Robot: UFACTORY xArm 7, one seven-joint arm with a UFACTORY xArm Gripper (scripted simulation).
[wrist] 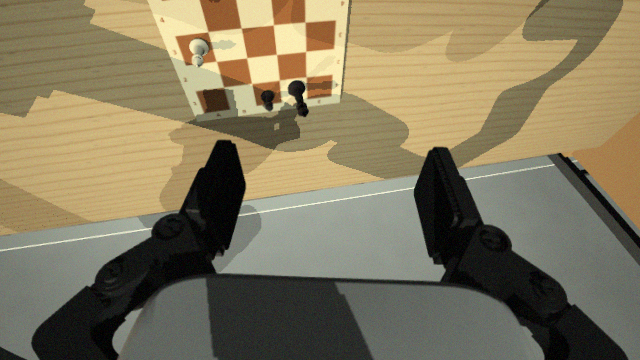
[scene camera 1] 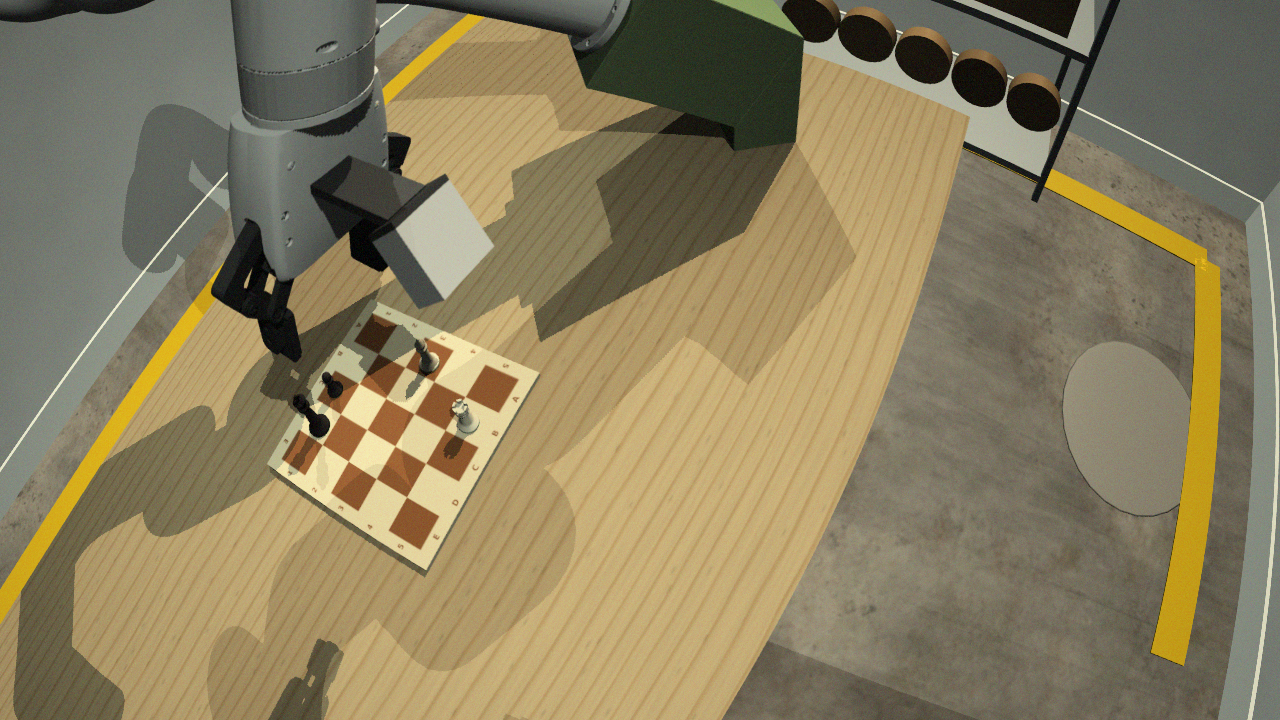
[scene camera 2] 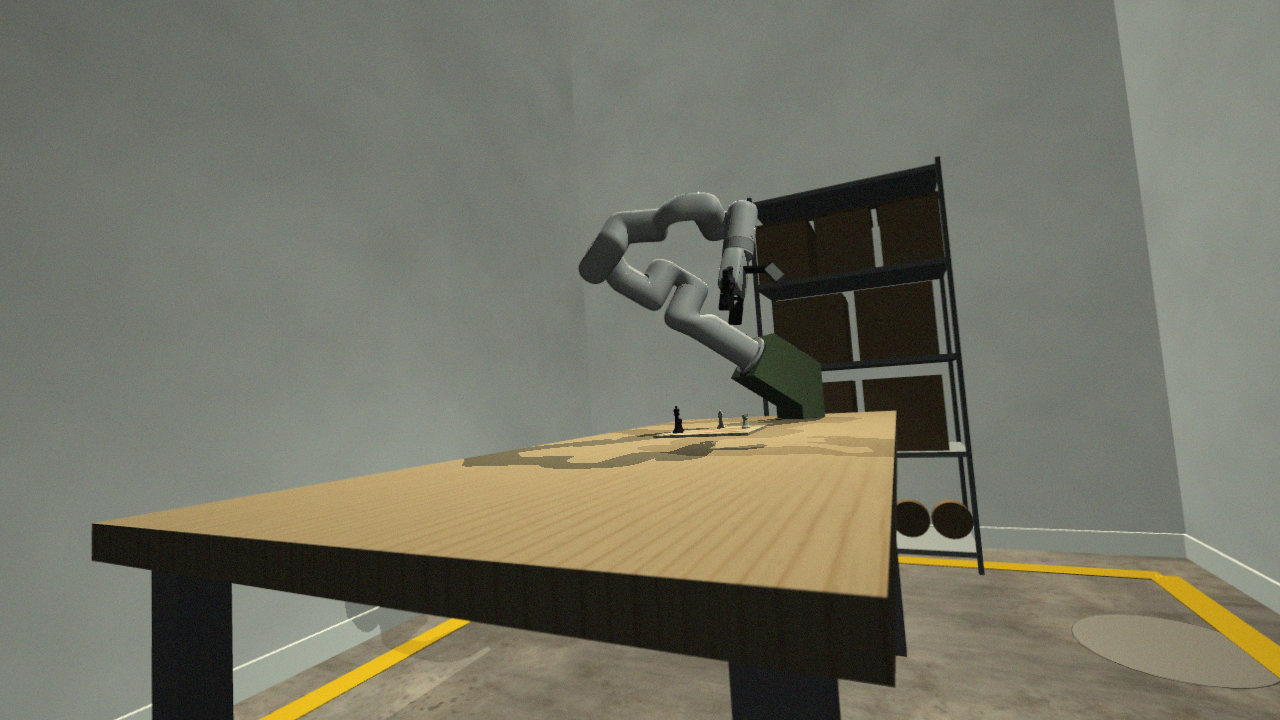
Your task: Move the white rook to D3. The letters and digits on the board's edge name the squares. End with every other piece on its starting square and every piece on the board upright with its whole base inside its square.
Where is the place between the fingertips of the gripper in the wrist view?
330, 166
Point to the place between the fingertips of the gripper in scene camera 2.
At 730, 317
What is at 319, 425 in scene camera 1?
A tall black piece.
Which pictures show the gripper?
The wrist view, scene camera 1 and scene camera 2: all of them.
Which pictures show the chessboard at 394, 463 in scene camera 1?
The wrist view, scene camera 1 and scene camera 2: all of them.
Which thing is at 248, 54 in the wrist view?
A chessboard.
